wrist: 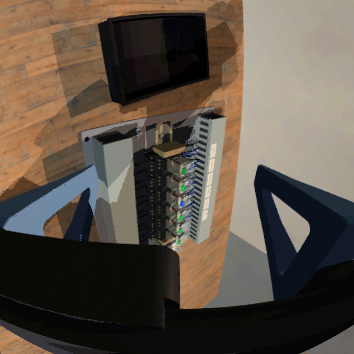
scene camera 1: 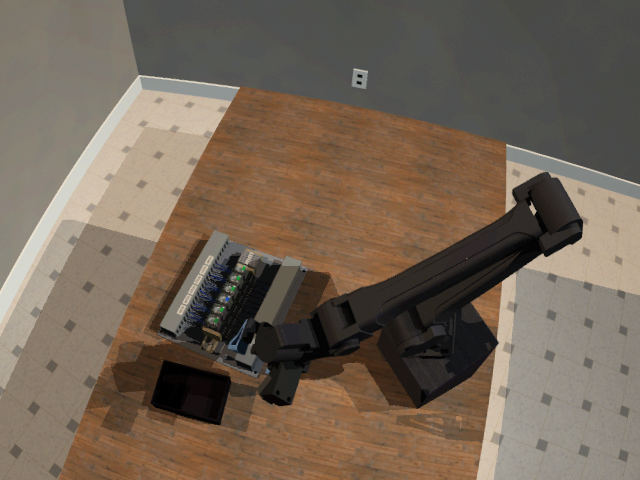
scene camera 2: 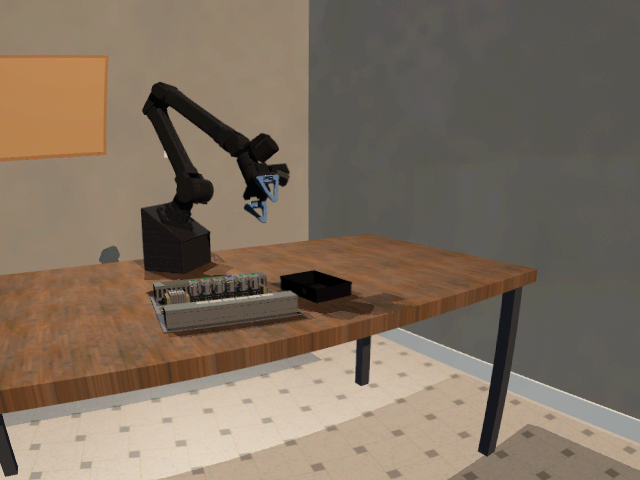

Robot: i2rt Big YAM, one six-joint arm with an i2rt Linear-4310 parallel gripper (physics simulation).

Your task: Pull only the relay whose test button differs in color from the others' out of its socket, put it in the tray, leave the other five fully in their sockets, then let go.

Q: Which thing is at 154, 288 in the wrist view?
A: My gripper.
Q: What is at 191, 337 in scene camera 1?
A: A socket panel.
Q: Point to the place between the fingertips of my gripper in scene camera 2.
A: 269, 212
